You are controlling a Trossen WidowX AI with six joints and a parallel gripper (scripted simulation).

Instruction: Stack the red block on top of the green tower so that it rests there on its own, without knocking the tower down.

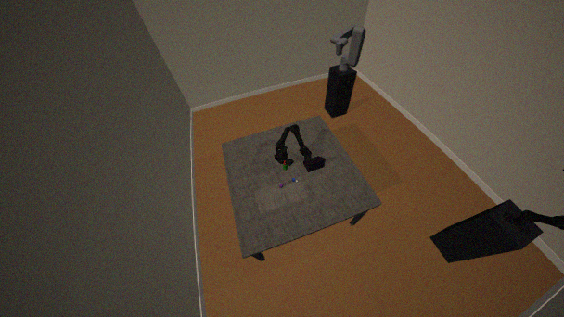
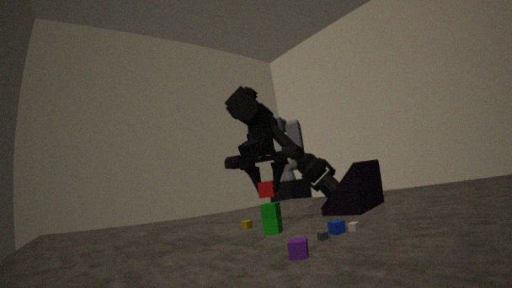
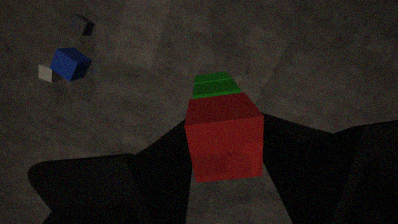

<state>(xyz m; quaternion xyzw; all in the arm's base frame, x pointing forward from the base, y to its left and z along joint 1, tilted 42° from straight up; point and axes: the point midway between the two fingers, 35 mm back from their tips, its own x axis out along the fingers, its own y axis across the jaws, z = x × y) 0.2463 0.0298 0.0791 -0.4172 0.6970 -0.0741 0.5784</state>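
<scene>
My gripper tip is now 130 mm to the left of the yellow block, 90 mm above it and 20 mm past it. Round my gripper tip: blue block (160 mm to the left, 90 mm below, 30 mm behind); then red block (10 mm above); then dark grey block (160 mm to the left, 90 mm below, 10 mm ahead).
</scene>
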